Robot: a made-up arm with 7 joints.
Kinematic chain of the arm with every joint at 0, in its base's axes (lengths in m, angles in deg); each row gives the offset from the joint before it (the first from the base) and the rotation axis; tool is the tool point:
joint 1: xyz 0 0 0.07 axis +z
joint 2: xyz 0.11 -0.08 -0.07 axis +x
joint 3: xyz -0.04 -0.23 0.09 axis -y
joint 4: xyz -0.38 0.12 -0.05 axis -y
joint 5: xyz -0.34 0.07 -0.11 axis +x
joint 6: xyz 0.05 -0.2 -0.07 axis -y
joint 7: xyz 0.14 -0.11 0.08 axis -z
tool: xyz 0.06 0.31 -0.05
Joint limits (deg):
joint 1: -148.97..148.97
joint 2: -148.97..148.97
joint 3: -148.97..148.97
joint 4: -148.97..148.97
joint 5: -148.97..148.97
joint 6: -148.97..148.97
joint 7: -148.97..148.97
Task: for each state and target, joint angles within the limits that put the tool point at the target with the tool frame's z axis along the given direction. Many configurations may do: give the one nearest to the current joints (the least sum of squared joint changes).
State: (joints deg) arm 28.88 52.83 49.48 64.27 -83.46 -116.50 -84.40
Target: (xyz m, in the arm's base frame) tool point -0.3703 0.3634 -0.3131 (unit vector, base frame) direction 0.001 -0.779 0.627
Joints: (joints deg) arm 34.36 57.44 72.79 43.44 -88.50 -79.51 -111.75
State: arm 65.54 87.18 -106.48 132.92 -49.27 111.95 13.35
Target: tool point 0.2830 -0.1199 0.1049 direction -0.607 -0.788 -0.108
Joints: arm 79.92 79.54 -114.38 142.09 -72.06 91.37 -4.00
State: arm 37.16 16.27 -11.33 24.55 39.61 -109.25 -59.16
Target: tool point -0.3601 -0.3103 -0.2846 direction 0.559 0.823 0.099
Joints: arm 39.84 12.98 8.05 13.93 41.59 -115.82 -34.79
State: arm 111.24 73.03 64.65 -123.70 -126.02 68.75 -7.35
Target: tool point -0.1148 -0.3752 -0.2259 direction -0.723 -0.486 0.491
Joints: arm 82.44 46.74 58.16 -73.95 -109.85 31.15 -33.09
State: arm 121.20 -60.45 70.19 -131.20 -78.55 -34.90 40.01
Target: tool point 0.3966 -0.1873 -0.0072 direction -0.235 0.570 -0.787
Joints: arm 96.93 -56.17 65.26 -145.35 -54.41 -23.54 6.57
